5 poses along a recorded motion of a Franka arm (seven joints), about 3 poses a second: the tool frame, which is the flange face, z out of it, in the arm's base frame.
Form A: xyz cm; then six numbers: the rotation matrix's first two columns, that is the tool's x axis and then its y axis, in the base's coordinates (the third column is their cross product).
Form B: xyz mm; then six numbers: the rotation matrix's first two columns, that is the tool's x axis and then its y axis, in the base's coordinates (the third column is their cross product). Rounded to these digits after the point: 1 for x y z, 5 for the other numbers.
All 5 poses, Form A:
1: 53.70 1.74 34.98 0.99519 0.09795 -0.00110 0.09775 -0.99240 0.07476
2: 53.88 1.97 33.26 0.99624 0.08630 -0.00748 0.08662 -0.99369 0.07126
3: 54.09 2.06 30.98 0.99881 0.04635 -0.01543 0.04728 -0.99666 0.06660
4: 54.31 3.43 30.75 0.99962 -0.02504 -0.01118 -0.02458 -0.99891 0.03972
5: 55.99 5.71 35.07 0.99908 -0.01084 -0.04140 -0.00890 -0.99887 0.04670
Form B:
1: 537.0 17.4 349.8 0.99519 0.09795 -0.00110 0.09775 -0.99240 0.07476
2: 538.8 19.7 332.6 0.99624 0.08630 -0.00748 0.08662 -0.99369 0.07126
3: 540.9 20.6 309.8 0.99881 0.04635 -0.01543 0.04728 -0.99666 0.06660
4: 543.1 34.3 307.5 0.99962 -0.02504 -0.01118 -0.02458 -0.99891 0.03972
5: 559.9 57.1 350.7 0.99908 -0.01084 -0.04140 -0.00890 -0.99887 0.04670
